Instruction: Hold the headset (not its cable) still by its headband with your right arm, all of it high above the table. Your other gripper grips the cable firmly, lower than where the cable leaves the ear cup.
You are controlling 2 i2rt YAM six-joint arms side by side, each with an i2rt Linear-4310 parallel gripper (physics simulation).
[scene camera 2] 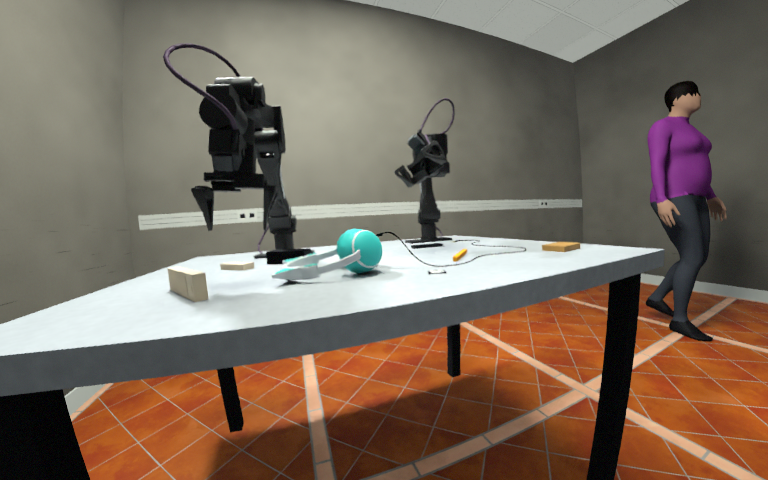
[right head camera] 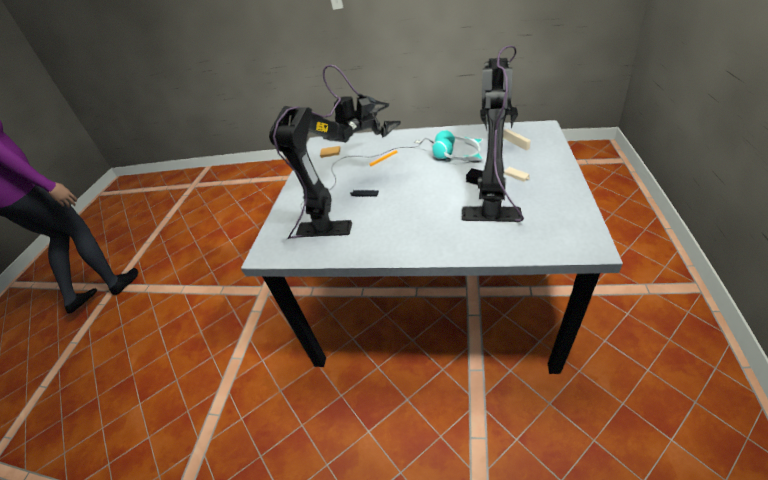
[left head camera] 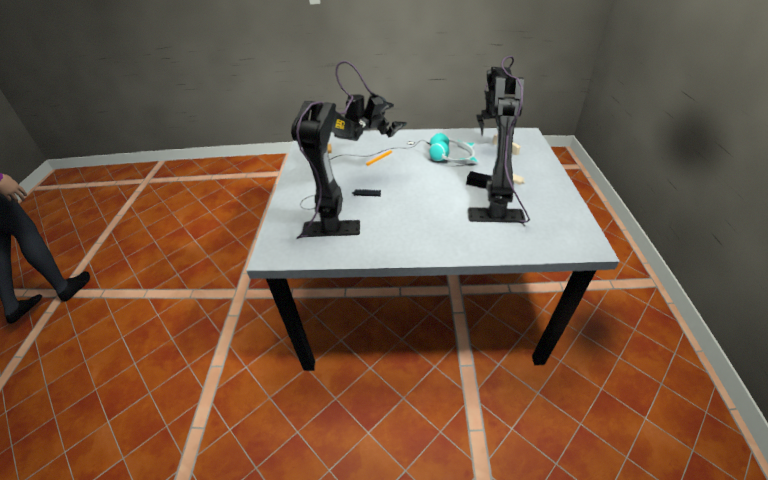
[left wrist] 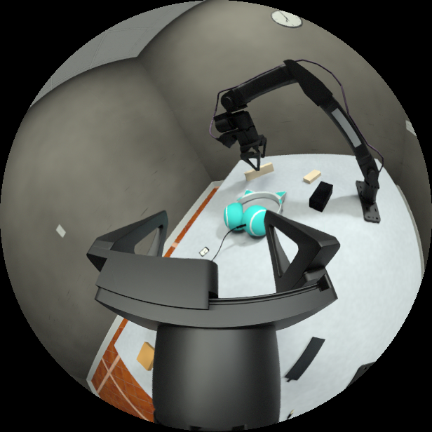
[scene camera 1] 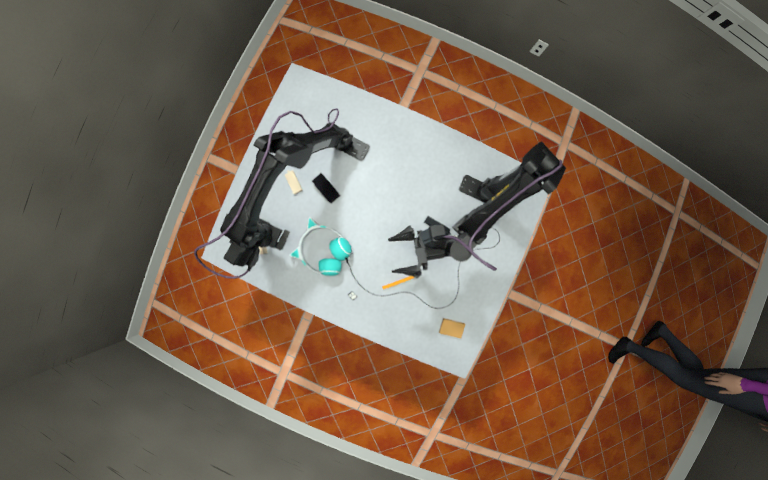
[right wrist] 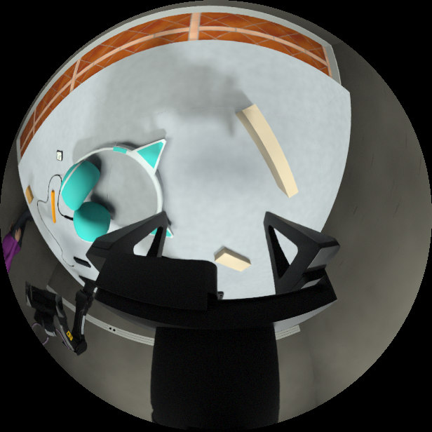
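The headset (left head camera: 438, 151) (scene camera 1: 340, 249) (scene camera 2: 359, 250) (right wrist: 92, 221), with turquoise ear cups and a white headband with cat ears, lies on the table (scene camera 1: 390, 135). Its thin dark cable (scene camera 1: 436, 307) runs from an ear cup across the table, passing near the left arm. My right gripper (scene camera 2: 238, 229) (right wrist: 215, 216) is open and empty, pointing down above the table beside the cat-ear side of the headband. My left gripper (left head camera: 399, 114) (scene camera 1: 391, 254) (left wrist: 215, 215) is open and empty, in the air on the ear-cup side, apart from headset and cable.
A long pale block (scene camera 2: 188, 284) (right wrist: 270, 150) stands near the right gripper. A small pale block (scene camera 1: 293, 182) and a black block (scene camera 1: 326, 187) lie by the right arm. An orange stick (scene camera 1: 398, 282), a tan block (scene camera 1: 451, 328), a small white piece (scene camera 1: 352, 295) and a black bar (left head camera: 367, 193) lie elsewhere.
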